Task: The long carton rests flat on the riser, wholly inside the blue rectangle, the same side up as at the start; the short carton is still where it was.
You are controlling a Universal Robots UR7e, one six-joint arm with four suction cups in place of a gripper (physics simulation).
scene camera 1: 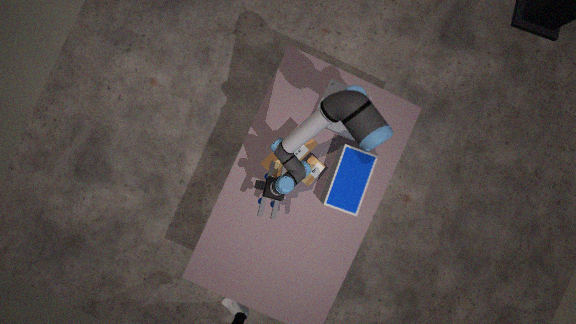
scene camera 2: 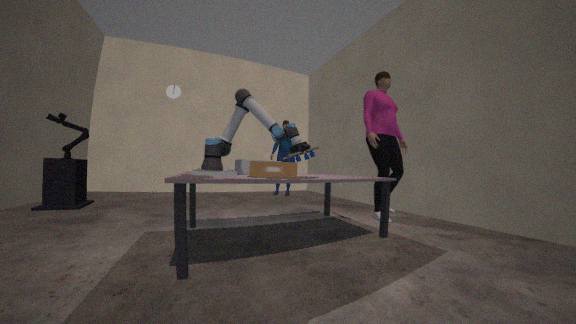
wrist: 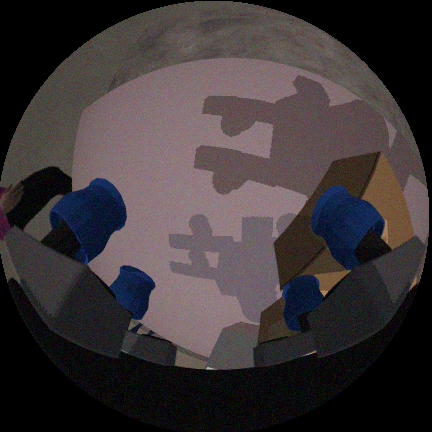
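Observation:
The long carton, seemingly the left one, lies on the table, partly hidden by the arm in the overhead view. The short carton lies beside it on the riser side, with a white label on top. The grey riser stands apart from the cartons; the blue rectangle on its top has a white border and bears no carton. My suction gripper is open, tilted and holds nothing; its four blue cups hang above the table beside the cartons.
The pink table carries the arm's base next to the riser. A person in pink stands by the table's far end; another in blue stands behind. A black pedestal with a small arm stands away from the table.

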